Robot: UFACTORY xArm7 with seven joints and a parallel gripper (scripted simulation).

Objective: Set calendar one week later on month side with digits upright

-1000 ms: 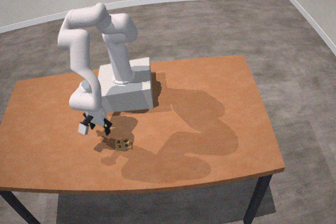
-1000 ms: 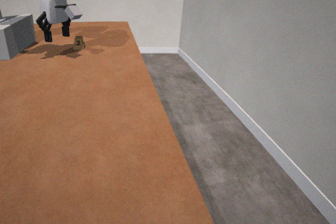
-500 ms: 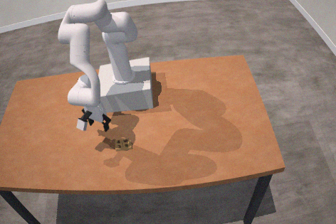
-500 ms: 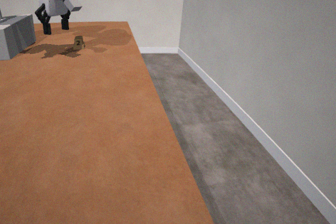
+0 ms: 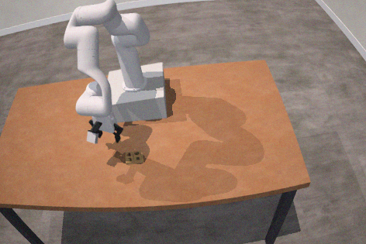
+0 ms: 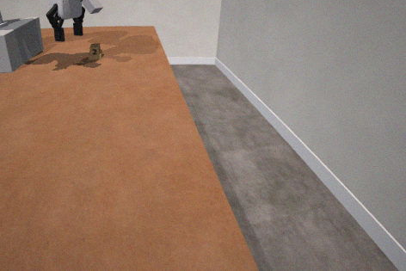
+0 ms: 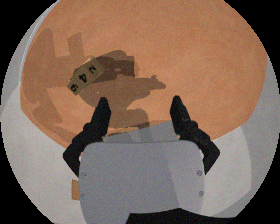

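Right now my hand is 60 mm short of the wooden tray, 100 mm to the right of it and 90 mm above it.
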